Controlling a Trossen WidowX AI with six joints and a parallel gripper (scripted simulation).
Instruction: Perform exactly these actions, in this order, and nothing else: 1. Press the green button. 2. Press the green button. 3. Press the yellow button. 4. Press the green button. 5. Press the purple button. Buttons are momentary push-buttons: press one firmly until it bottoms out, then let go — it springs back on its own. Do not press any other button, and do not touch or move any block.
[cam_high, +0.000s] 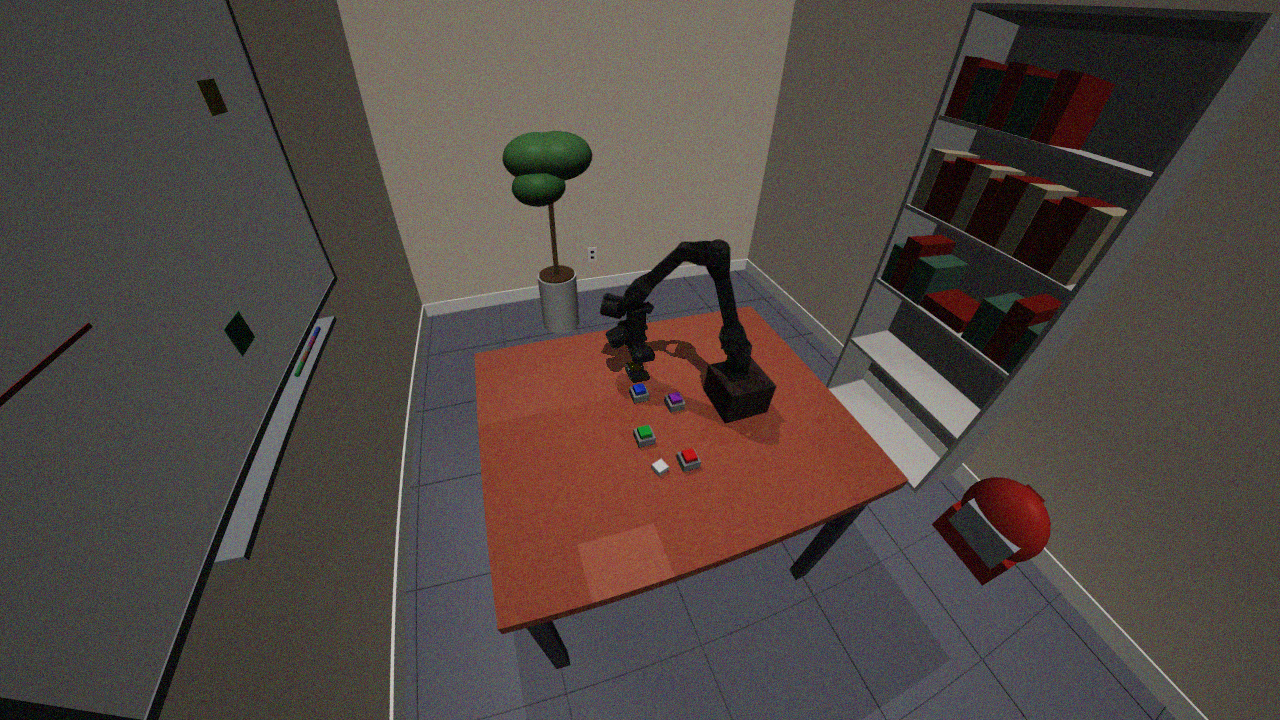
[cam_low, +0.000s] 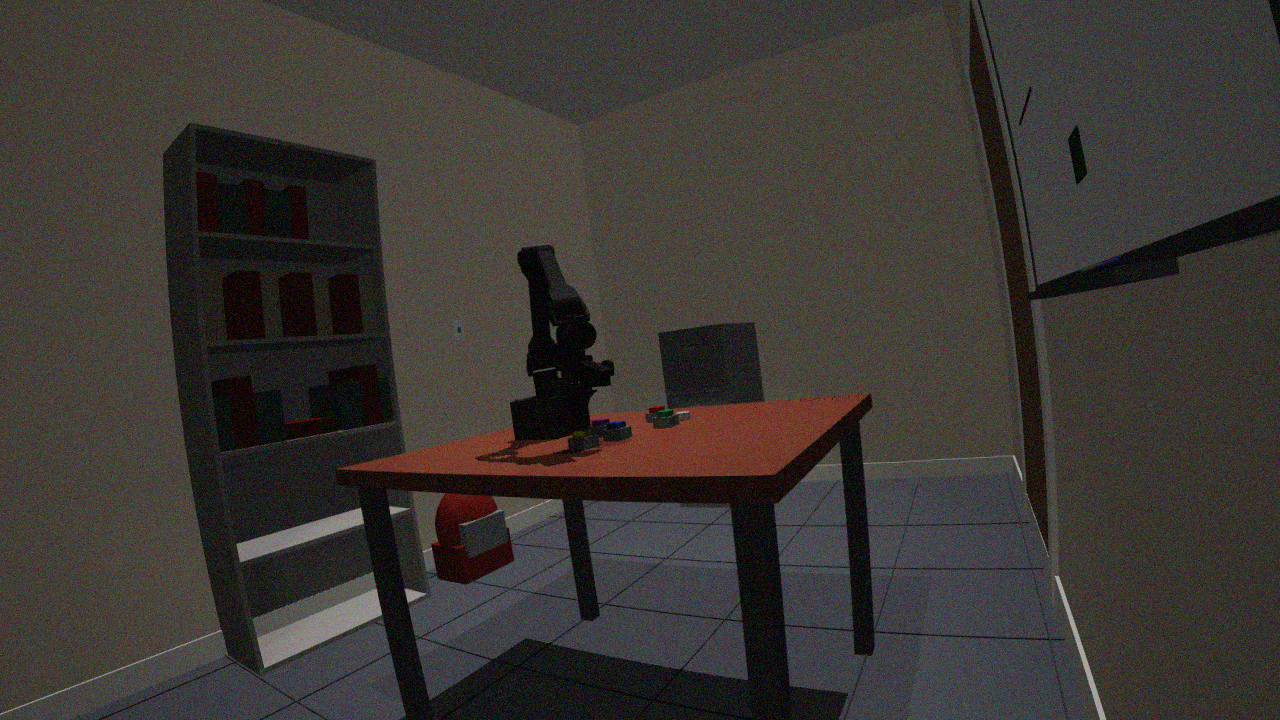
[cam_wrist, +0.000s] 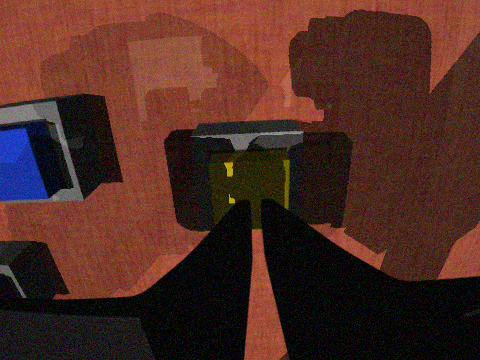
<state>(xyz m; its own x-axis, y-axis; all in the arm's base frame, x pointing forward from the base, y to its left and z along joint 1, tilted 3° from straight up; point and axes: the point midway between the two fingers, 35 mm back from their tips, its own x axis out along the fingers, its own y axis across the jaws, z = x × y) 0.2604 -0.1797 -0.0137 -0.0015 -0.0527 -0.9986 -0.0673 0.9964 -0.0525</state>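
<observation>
Now: gripper tip 20 mm above the yellow button. Round my gripper tip: blue button: 10 mm ahead, 110 mm to the left, 20 mm below; purple button: 80 mm behind, 170 mm to the left, 20 mm below; green button: 40 mm ahead, 270 mm to the left, 20 mm below.
</observation>
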